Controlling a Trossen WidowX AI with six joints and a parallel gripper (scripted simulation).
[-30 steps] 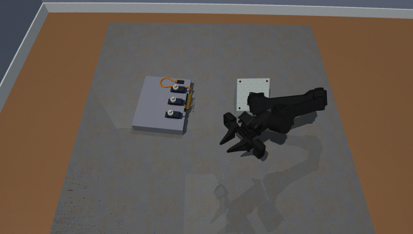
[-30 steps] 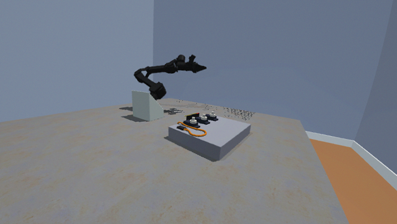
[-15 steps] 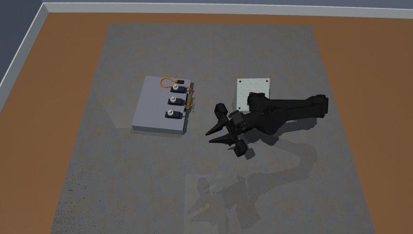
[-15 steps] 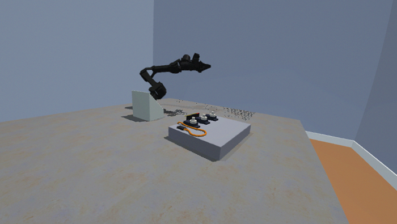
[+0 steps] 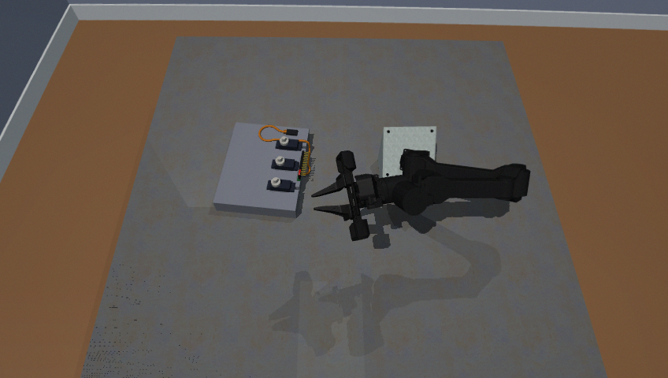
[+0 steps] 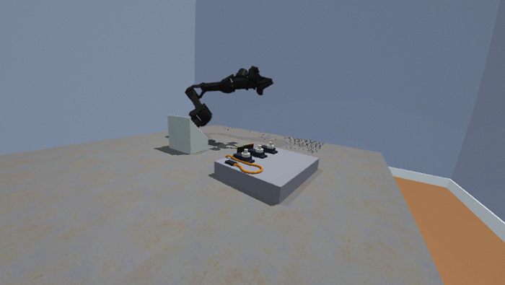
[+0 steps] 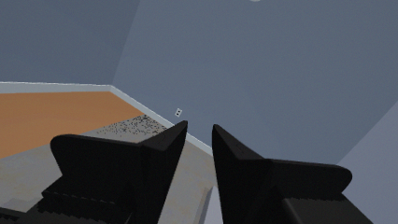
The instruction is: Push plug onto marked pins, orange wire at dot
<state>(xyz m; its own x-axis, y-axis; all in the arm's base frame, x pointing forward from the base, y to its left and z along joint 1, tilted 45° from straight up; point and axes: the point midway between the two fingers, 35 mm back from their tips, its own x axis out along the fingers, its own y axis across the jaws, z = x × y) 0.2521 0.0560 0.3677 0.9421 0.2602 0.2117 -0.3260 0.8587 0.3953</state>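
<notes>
Right now my gripper tip is 80 mm short of the red band, 240 mm to the left of it and 270 mm above it. Also, from my gripper tip: grey printed holder (230 mm ahead, 280 mm to the right, 320 mm below); then green strip (80 mm ahead, 280 mm to the right, 290 mm below).
</notes>
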